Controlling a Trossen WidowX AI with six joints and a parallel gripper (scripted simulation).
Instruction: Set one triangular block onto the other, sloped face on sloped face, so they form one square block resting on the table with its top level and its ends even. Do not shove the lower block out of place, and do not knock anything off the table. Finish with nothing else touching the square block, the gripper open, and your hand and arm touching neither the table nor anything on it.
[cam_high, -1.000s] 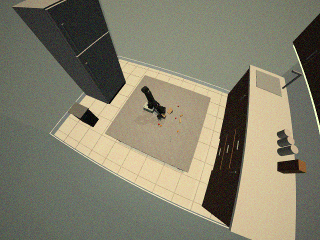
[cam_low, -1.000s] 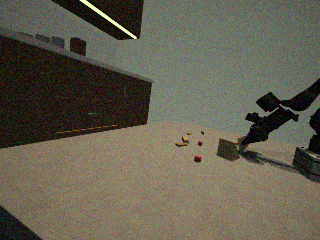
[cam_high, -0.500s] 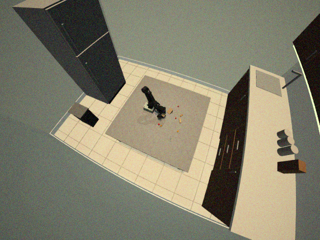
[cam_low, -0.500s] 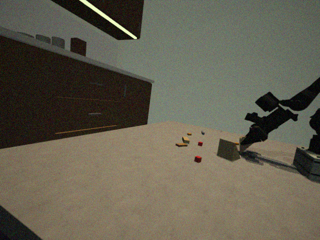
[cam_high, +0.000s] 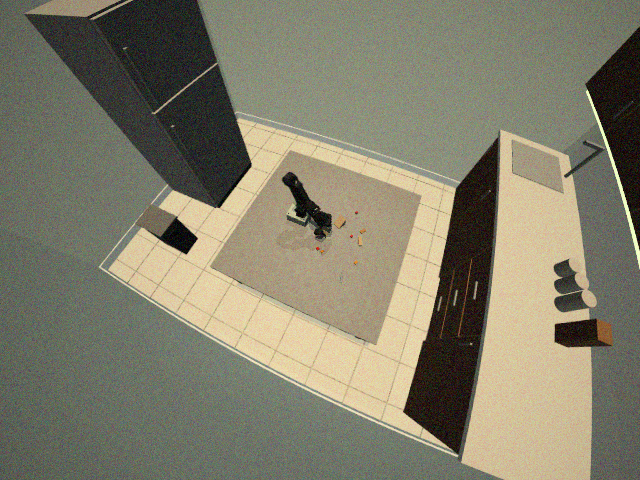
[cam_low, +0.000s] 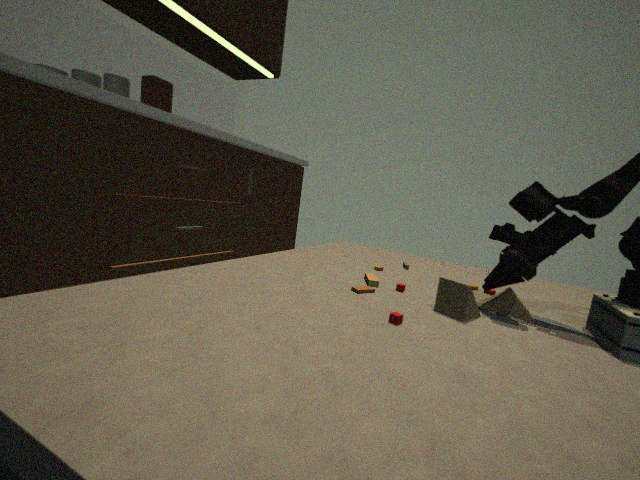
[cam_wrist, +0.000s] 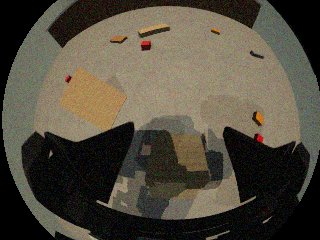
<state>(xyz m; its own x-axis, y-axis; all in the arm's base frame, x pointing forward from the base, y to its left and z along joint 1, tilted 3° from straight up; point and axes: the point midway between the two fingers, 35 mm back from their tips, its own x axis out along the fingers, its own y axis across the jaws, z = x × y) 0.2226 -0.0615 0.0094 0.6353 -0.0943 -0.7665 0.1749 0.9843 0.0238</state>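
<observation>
The tan triangular block lies 70 mm ahead of my gripper tip, 130 mm to the left of it and 30 mm below it.
</observation>
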